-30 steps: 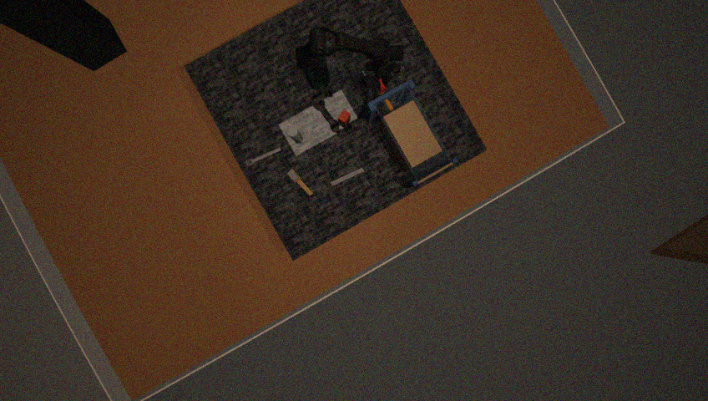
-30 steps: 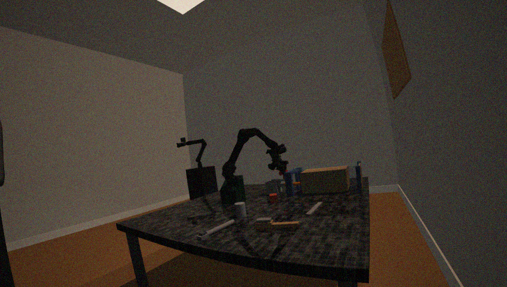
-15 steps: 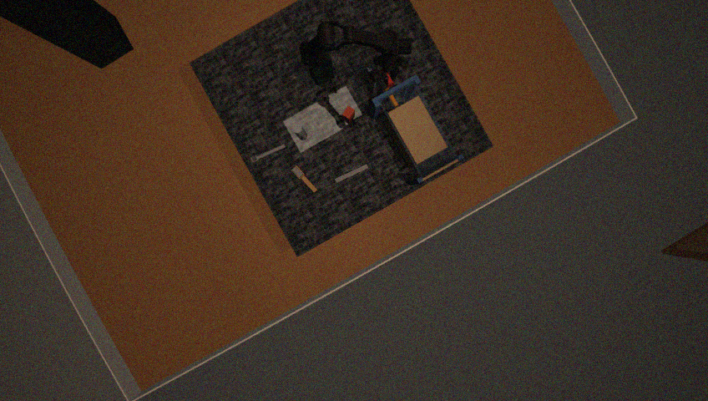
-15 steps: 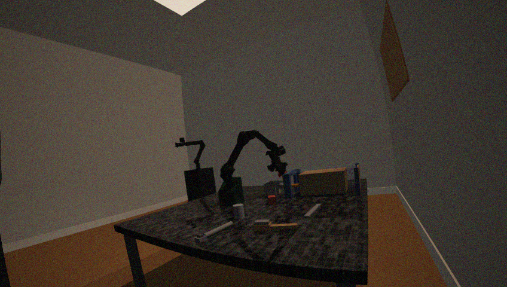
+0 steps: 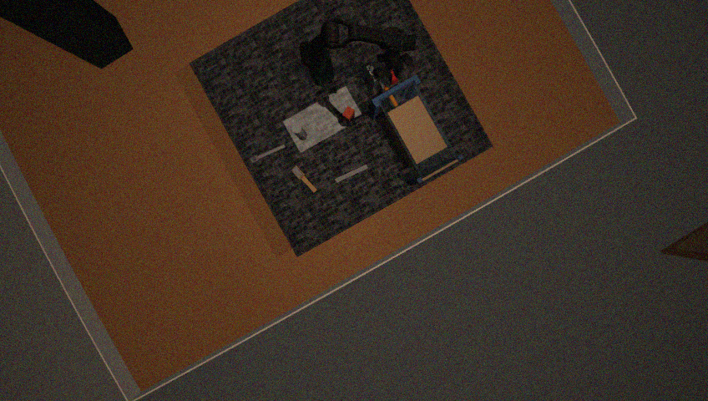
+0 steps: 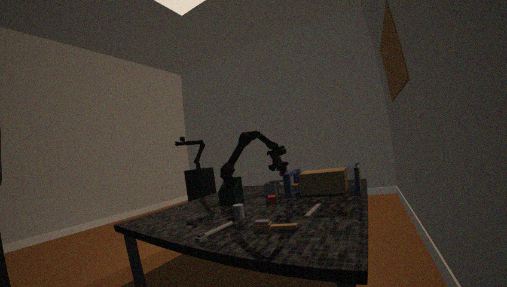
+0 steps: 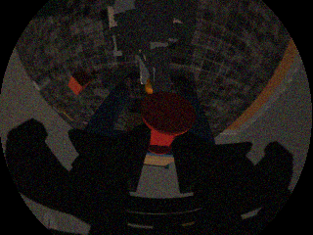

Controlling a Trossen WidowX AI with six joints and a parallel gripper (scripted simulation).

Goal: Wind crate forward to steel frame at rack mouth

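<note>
The winch handle lies 50 mm behind my gripper tip, 10 mm to the right of it and 30 mm below it. Also, from my gripper tip: red grip: 20 mm behind; blue steel frame: 50 mm ahead, 20 mm to the right, 30 mm below; winch: 130 mm behind, 30 mm to the right, 100 mm below.
</note>
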